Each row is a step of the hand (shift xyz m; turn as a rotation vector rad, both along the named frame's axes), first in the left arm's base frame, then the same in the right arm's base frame.
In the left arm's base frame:
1: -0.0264 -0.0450 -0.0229 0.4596 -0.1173 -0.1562
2: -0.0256 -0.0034 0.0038 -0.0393 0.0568 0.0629
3: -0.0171 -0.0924 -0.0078 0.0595 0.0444 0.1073
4: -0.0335 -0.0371 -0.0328 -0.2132 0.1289 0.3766
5: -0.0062 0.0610 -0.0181 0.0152 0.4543 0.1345
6: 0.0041 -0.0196 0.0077 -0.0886 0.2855 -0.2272
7: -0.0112 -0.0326 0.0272 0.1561 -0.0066 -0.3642
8: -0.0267 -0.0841 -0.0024 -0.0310 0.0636 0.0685
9: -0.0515 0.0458 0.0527 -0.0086 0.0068 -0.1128
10: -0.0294 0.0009 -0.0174 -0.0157 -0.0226 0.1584
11: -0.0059 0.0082 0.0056 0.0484 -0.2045 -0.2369
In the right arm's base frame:
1: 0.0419 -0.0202 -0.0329 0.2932 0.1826 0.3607
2: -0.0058 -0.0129 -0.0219 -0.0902 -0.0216 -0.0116
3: 0.0723 -0.0578 -0.0179 -0.0822 -0.0298 0.0968
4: 0.0397 -0.0105 -0.0434 -0.3699 -0.2546 -0.0471
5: -0.0385 0.0492 -0.0135 -0.4280 0.1939 0.0631
6: 0.0118 -0.0165 0.0070 -0.1124 0.3129 -0.1744
7: 0.0069 -0.0433 0.0009 0.2536 0.3045 -0.0015
8: 0.0604 -0.0594 -0.0246 -0.0967 -0.0187 -0.0018
9: -0.0786 -0.0251 -0.0267 0.0579 0.0819 -0.0528
10: 0.0022 0.0037 -0.0339 -0.0778 -0.1320 0.0488
11: -0.0111 -0.0007 -0.0033 0.3080 0.0558 -0.0478

